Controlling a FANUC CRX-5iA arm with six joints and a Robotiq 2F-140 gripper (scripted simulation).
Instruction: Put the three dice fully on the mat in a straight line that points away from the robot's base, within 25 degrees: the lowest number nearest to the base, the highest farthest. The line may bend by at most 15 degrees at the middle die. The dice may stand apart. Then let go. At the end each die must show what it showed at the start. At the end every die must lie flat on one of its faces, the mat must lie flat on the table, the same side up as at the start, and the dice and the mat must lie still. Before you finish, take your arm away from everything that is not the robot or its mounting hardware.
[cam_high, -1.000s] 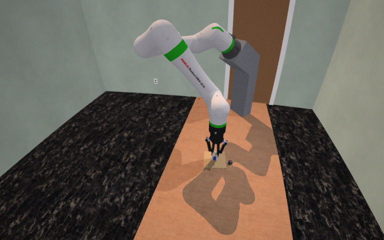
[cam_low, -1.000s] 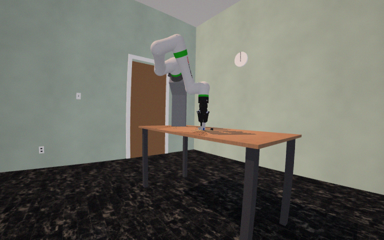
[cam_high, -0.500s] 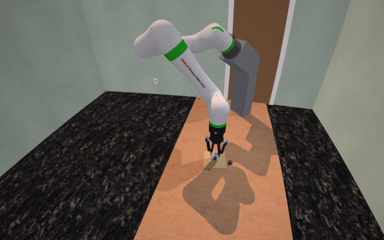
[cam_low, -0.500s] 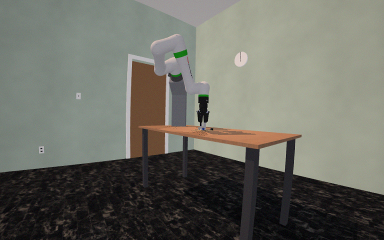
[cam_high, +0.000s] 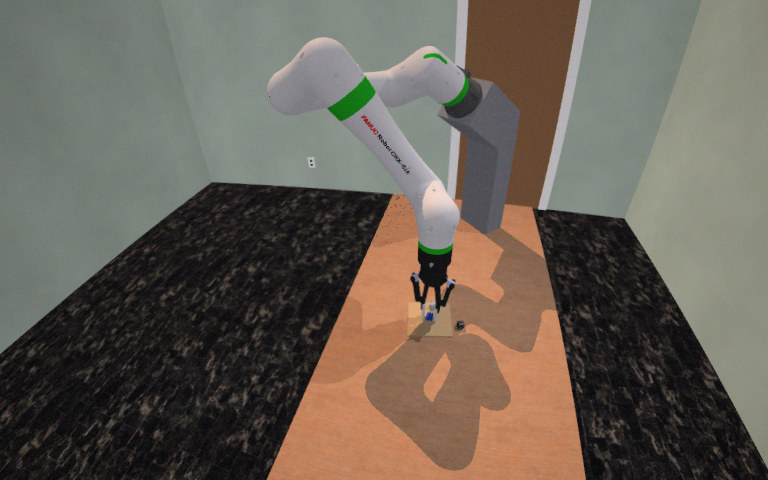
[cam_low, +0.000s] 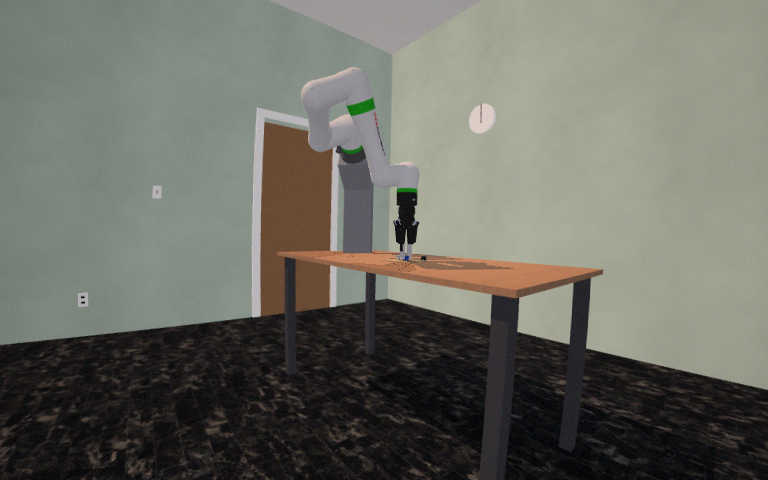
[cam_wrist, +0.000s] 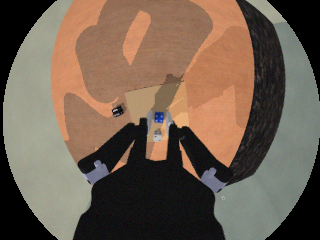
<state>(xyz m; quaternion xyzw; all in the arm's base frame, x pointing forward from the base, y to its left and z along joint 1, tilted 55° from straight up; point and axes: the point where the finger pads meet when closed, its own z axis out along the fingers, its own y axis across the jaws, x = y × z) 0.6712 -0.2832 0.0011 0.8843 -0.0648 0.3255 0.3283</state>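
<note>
Right now the blue die is 3 cm below my hand. From my hand the other things lie so: tan mat (4 cm below); then white die (5 cm behind, 2 cm to the left, 3 cm below); then black die (5 cm ahead, 9 cm to the left, 3 cm below).
</note>
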